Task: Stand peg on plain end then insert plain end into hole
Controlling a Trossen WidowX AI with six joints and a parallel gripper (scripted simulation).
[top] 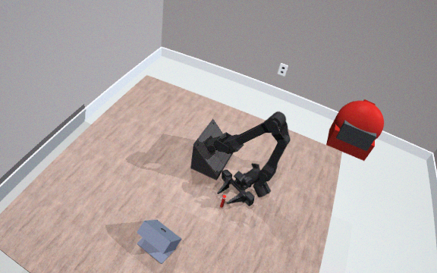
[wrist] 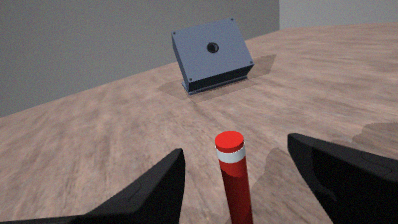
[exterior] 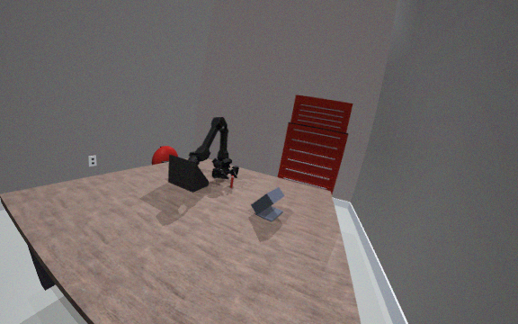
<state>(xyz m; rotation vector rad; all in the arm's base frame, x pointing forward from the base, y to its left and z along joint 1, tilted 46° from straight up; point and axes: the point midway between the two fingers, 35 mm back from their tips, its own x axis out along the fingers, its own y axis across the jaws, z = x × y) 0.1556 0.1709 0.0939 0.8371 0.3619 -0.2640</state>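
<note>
Now: gripper tip 1 cm to the right of the red peg, 1 cm past it and 1 cm above it. Round my gripper tip: sloped panel 29 cm ahead, 11 cm to the right, 1 cm below.
</note>
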